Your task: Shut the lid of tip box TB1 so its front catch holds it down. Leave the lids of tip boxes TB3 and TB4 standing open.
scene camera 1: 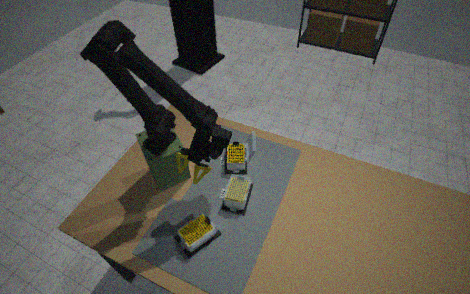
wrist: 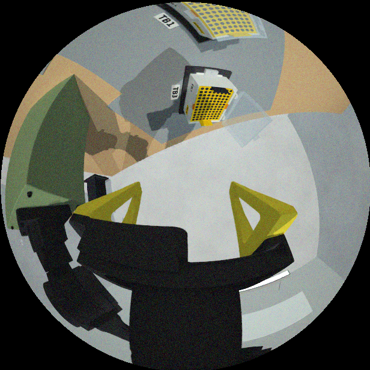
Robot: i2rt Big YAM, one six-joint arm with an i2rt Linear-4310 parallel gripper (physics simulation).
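Places are measured from the arm's base along level axes (x left, y back, z up), in metres.
Where they show: gripper, fingertip midpoint: [scene camera 1: 187, 178]; arm's base at its link origin: [scene camera 1: 159, 141].
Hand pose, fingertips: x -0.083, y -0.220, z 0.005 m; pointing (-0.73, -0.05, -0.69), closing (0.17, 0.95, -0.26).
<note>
Each offset is from my fingertips to the centre of the thing. "*": to the spot under its first point. Level surfaces: height alone.
Tip box TB1 @(dx +0.147, dy -0.106, dz -0.188 m) [scene camera 1: 237, 194] [wrist: 225, 21] stands mid-mat; its clear lid lies down over the pale yellow tip rack. Whether the front catch is engaged cannot be told. Tip box TB3 @(dx +0.316, dy +0.000, dz -0.162 m) [scene camera 1: 236, 156] [wrist: 209, 102] stands behind it, its clear lid @(* dx +0.349, dy -0.073, dz -0.081 m) [scene camera 1: 253, 142] [wrist: 246, 120] open to the side. The nearest box @(dx -0.088, dy -0.087, dz -0.162 m) [scene camera 1: 197, 233], presumably TB4, has its yellow rack uncovered; its clear lid is hard to make out. My gripper [scene camera 1: 188, 176] [wrist: 185, 186] is open and empty, in the air left of TB1 and TB3 in the scene view, touching no box.
The green base block [scene camera 1: 165, 165] [wrist: 57, 145] stands left of the gripper. The boxes stand on a grey mat @(dz -0.227 m) [scene camera 1: 270, 175] on the wooden table @(dz -0.229 m) [scene camera 1: 350, 215]. A black pillar [scene camera 1: 195, 30] and a shelf unit [scene camera 1: 345, 52] stand on the floor behind.
</note>
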